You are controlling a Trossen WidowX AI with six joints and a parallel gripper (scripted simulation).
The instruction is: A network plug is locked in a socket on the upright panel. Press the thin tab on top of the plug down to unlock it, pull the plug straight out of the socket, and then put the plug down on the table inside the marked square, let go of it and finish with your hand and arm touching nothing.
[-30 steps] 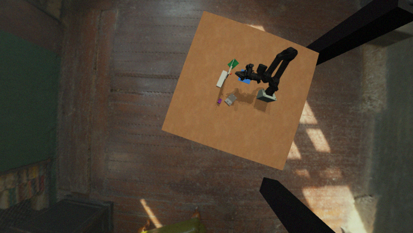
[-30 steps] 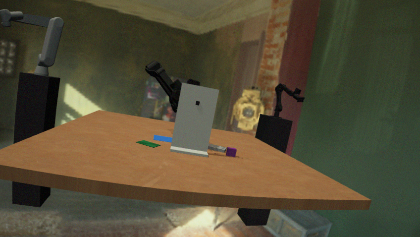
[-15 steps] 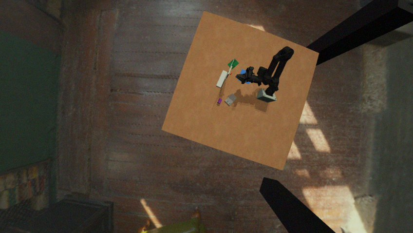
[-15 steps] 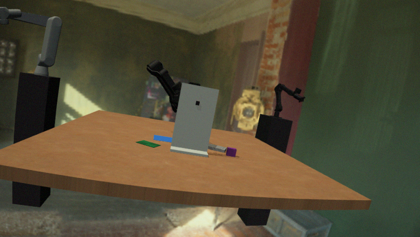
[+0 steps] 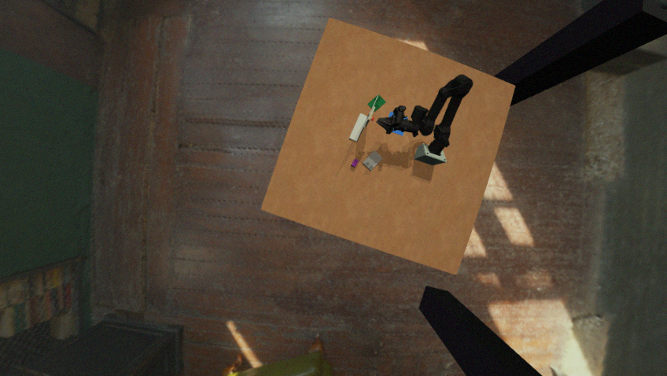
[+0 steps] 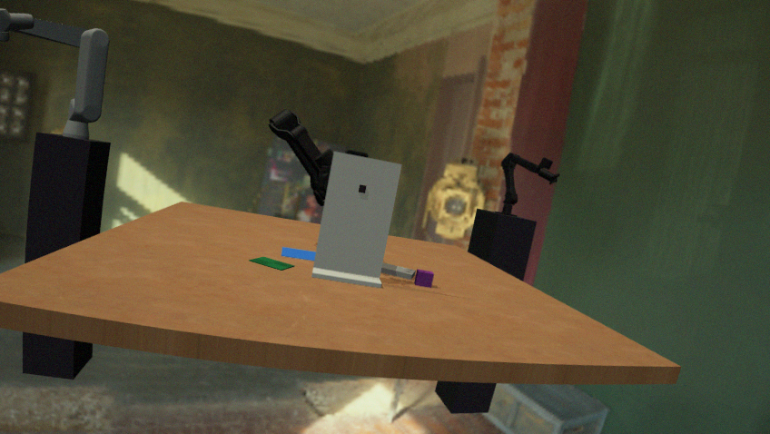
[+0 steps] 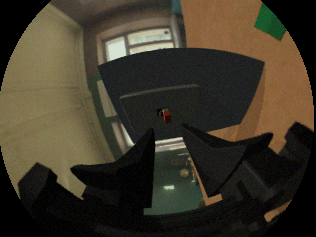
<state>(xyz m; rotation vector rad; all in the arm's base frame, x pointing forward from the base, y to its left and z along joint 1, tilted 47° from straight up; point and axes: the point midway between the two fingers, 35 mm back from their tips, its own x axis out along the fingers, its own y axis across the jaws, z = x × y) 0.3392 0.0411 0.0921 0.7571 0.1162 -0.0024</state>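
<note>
My gripper tip is now 40 mm short of the orange-red plug. The rest, counted from my gripper tip: blue marked square (150 mm behind, 100 mm to the right, 230 mm below); then grey panel (60 mm ahead, 10 mm to the right, 90 mm below); then grey flat block (60 mm behind, 160 mm to the left, 220 mm below).
</note>
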